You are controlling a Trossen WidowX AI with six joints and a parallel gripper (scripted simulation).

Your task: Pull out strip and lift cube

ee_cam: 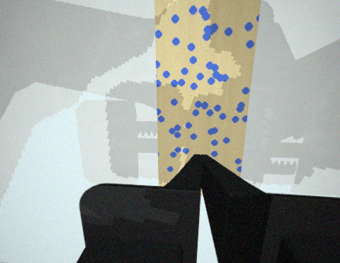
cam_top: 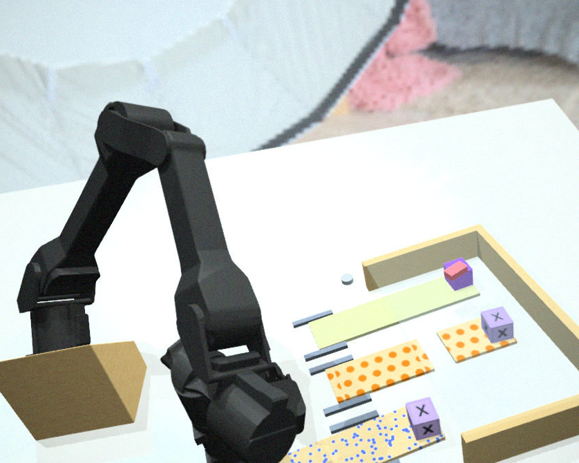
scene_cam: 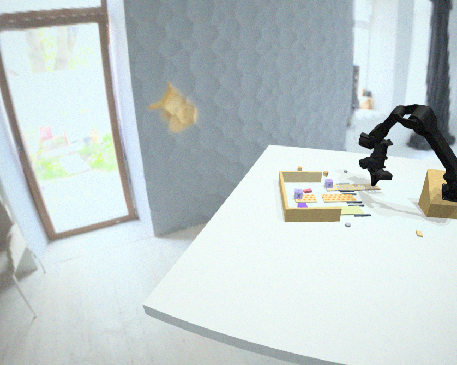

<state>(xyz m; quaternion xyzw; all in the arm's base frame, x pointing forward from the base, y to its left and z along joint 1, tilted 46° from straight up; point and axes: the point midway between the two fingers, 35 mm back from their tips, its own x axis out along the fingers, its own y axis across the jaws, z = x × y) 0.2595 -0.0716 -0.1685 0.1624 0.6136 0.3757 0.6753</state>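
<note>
My gripper tip is now 9 cm short of the blue-dotted strip and 3 cm to the right of it. Round my gripper tip: pink block: 28 cm ahead, 25 cm to the left, 6 cm above; then orange-dotted strip: 15 cm ahead, 15 cm to the left.
</note>
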